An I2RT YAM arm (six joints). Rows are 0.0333 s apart.
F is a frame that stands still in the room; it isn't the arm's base.
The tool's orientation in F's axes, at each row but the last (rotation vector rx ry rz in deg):
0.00, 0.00, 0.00
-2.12, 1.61, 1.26
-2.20, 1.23, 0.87
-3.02, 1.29, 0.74
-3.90, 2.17, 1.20
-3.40, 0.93, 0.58
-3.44, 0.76, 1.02
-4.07, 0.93, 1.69
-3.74, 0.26, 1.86
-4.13, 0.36, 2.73
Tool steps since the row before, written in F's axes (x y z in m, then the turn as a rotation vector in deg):
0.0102, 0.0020, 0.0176, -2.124, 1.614, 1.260
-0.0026, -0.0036, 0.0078, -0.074, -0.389, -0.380
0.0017, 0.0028, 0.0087, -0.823, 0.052, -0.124
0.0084, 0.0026, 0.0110, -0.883, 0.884, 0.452
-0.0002, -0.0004, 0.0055, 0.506, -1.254, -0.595
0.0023, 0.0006, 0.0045, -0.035, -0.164, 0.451
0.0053, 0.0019, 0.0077, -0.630, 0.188, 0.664
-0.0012, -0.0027, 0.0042, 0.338, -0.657, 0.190
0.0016, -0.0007, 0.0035, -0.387, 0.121, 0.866
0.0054, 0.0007, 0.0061, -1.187, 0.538, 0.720
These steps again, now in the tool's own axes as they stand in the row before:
0.0102, 0.0020, 0.0176, -2.124, 1.614, 1.260
-0.0029, -0.0038, 0.0076, -0.071, -0.373, -0.396
0.0016, 0.0024, 0.0088, -0.819, 0.070, -0.139
0.0082, 0.0019, 0.0113, -0.882, 0.871, 0.478
-0.0004, -0.0008, 0.0054, 0.504, -1.222, -0.660
0.0022, 0.0003, 0.0046, -0.044, -0.190, 0.440
0.0052, 0.0013, 0.0079, -0.636, 0.159, 0.666
-0.0013, -0.0030, 0.0040, 0.316, -0.679, 0.148
0.0016, -0.0010, 0.0035, -0.388, 0.077, 0.871
0.0054, 0.0000, 0.0062, -1.166, 0.541, 0.752

